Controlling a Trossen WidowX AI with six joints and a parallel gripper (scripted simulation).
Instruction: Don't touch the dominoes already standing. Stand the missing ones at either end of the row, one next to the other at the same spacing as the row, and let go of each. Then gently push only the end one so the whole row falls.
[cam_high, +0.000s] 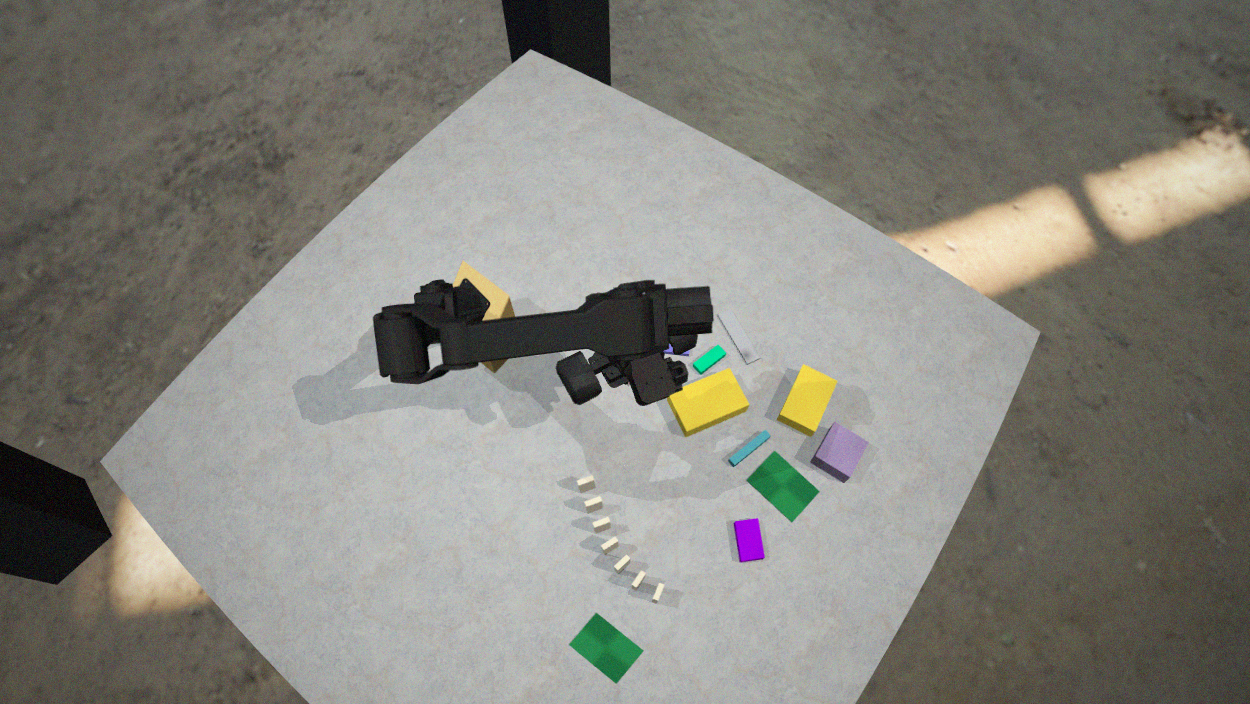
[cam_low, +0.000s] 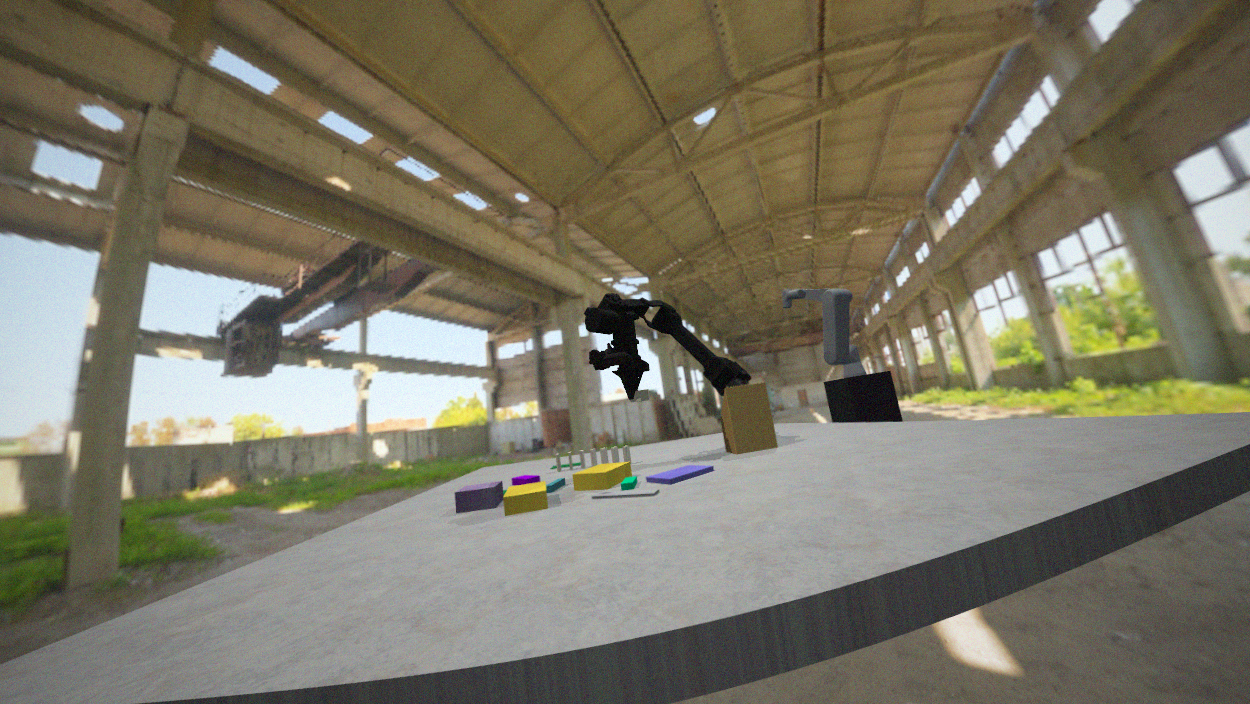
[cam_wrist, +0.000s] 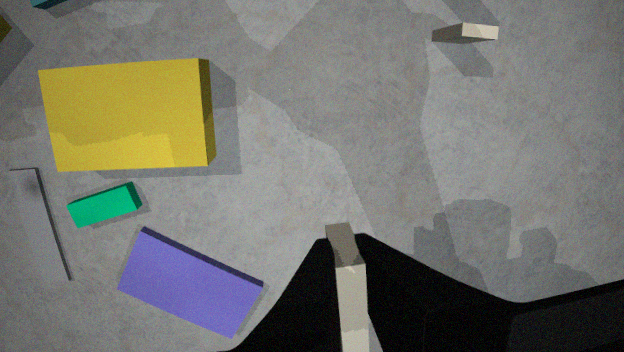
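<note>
Now: gripper tip 16 cm above the purple slab, 15 cm to the right of it and 8 cm past it. The rest, counted from my gripper tip: grey strip (25 cm to the left, 16 cm below, 3 cm ahead); small green block (18 cm to the left, 16 cm below, 2 cm ahead); teal bar (18 cm ahead, 16 cm below, 10 cm to the left).
</note>
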